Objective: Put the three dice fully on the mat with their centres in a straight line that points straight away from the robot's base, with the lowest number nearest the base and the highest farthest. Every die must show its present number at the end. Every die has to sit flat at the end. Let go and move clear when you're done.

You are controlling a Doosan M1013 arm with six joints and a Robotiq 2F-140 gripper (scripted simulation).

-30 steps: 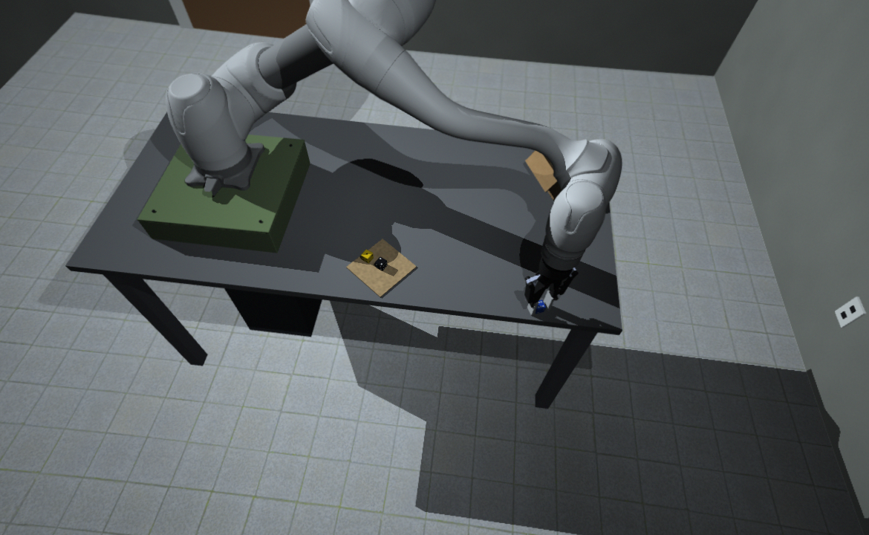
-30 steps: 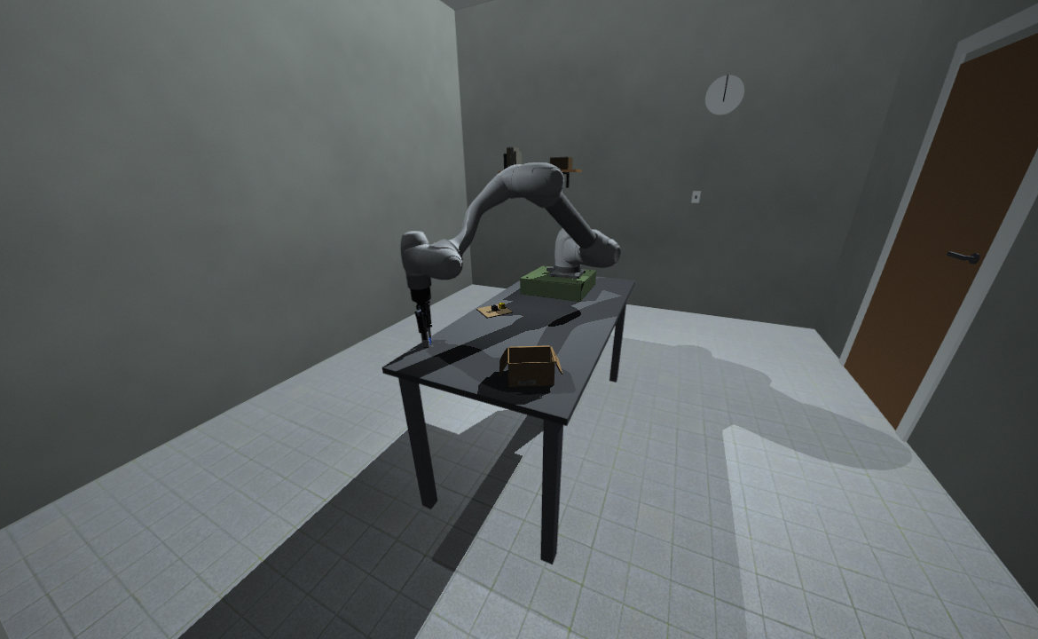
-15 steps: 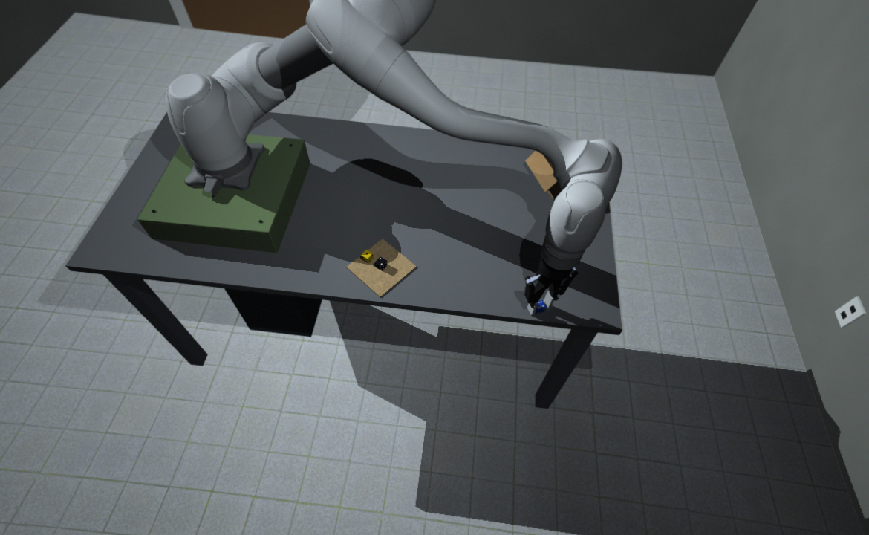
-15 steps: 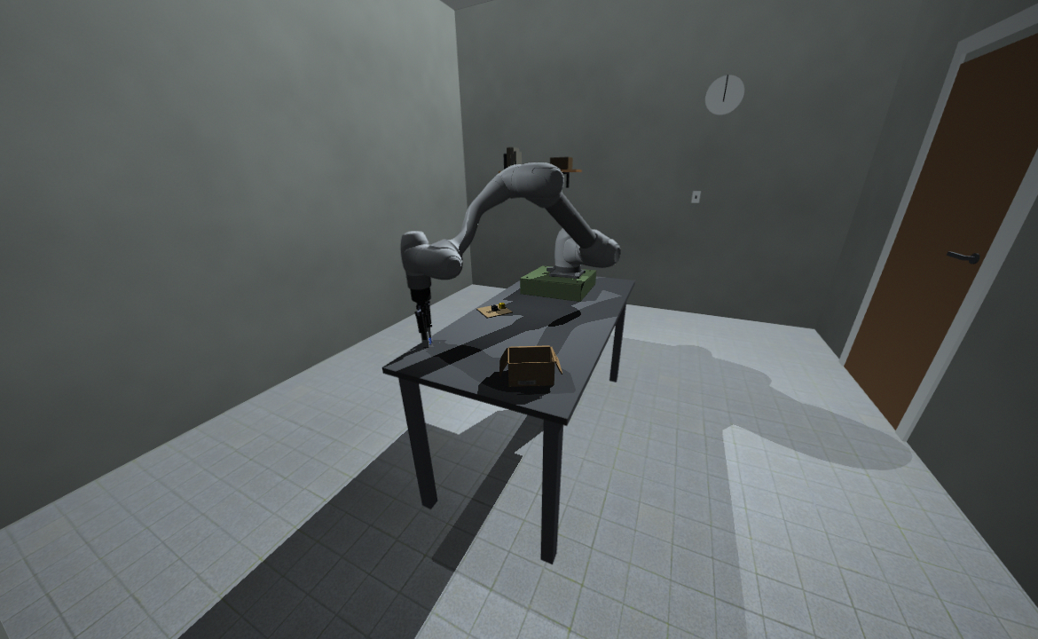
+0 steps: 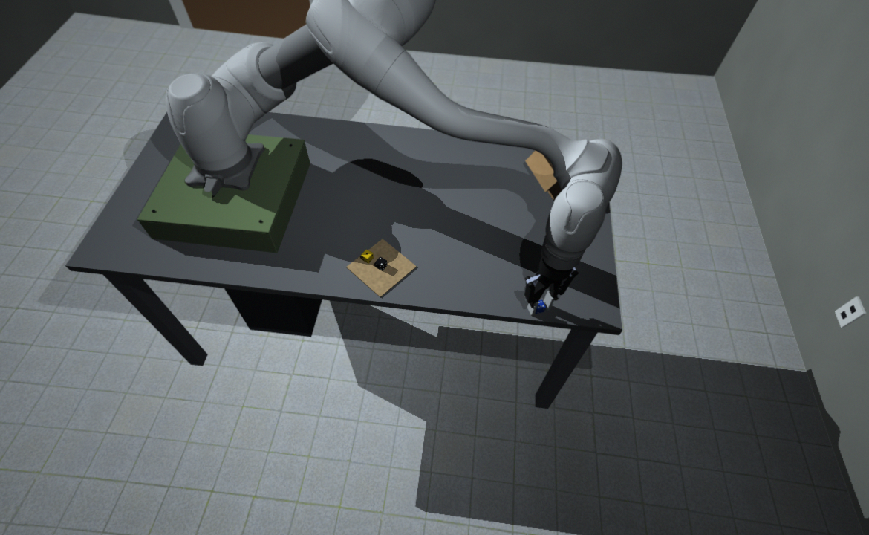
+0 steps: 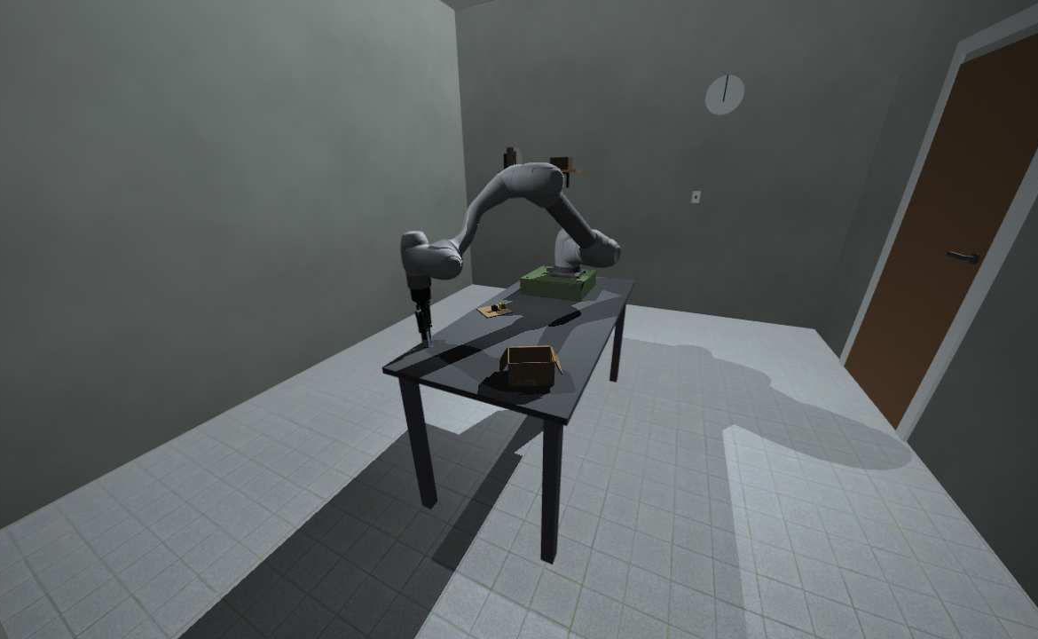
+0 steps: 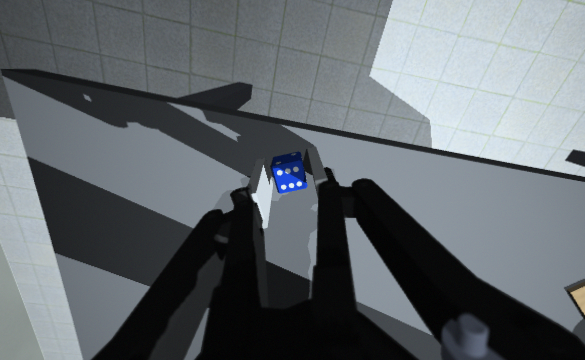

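My hand is 2 cm above the blue die. From my hand the other things lie so: tan mat: 44 cm behind, 9 cm to the left, 3 cm below; cardboard box: 7 cm ahead, 49 cm to the left, 1 cm above; black die: 44 cm behind, 9 cm to the left, 2 cm below.
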